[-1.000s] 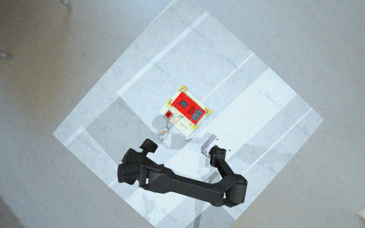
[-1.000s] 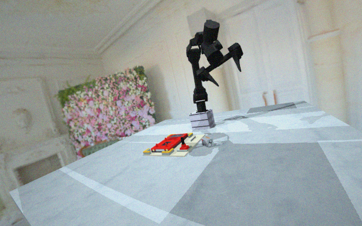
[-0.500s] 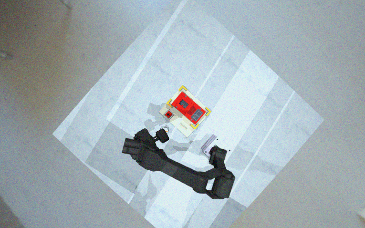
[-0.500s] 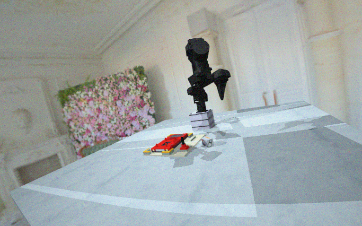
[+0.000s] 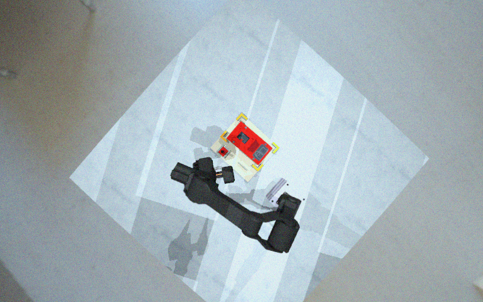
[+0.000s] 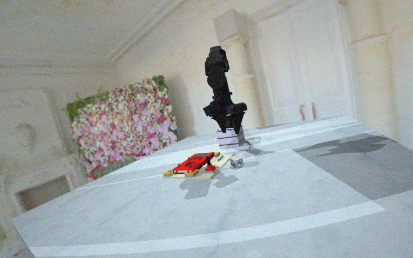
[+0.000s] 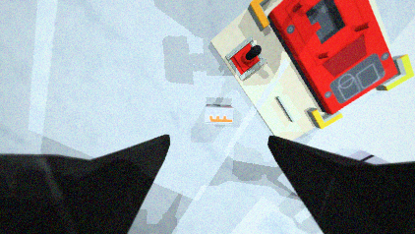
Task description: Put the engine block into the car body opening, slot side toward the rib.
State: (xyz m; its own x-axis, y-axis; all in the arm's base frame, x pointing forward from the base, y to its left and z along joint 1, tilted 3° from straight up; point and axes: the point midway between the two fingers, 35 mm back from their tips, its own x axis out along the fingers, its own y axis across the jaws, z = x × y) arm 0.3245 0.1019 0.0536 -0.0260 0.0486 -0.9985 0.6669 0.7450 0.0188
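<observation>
Now: gripper tip 120 mm above the engine block and 10 mm past it.
</observation>
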